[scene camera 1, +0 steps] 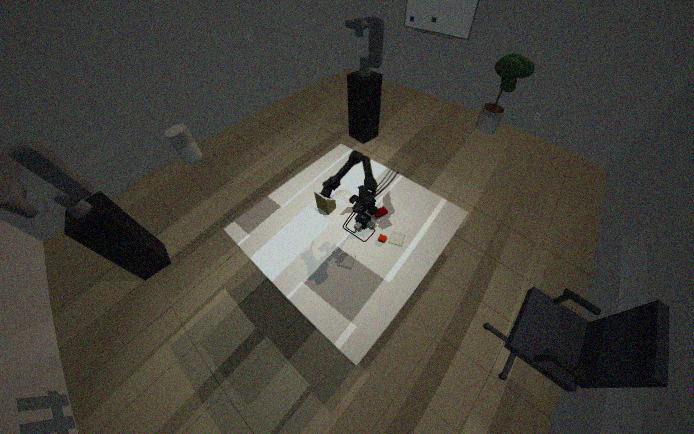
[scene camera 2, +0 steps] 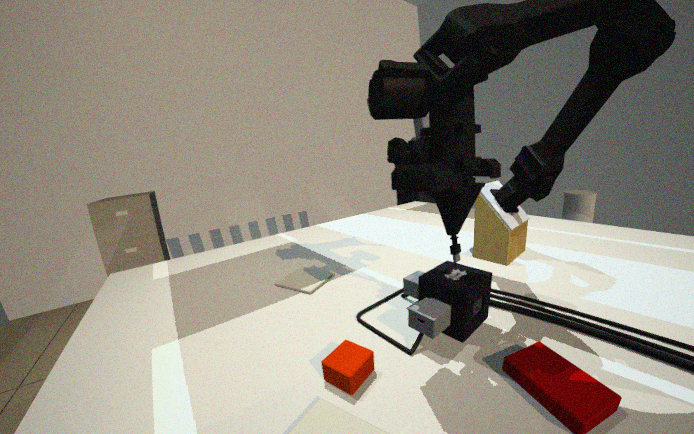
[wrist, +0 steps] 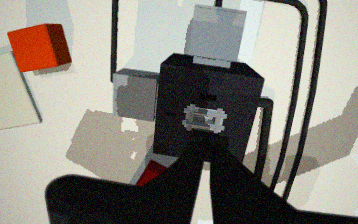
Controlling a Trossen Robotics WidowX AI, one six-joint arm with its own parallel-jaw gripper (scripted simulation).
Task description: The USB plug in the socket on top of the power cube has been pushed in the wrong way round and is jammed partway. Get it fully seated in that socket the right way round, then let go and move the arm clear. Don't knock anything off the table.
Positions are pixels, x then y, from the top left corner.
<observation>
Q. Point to an orange cube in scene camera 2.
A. At 348, 366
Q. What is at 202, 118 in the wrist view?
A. A grey-framed socket.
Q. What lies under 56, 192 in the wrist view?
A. My gripper.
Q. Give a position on an orange cube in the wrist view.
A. At 43, 46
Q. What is my gripper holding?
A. A grey USB plug.
</observation>
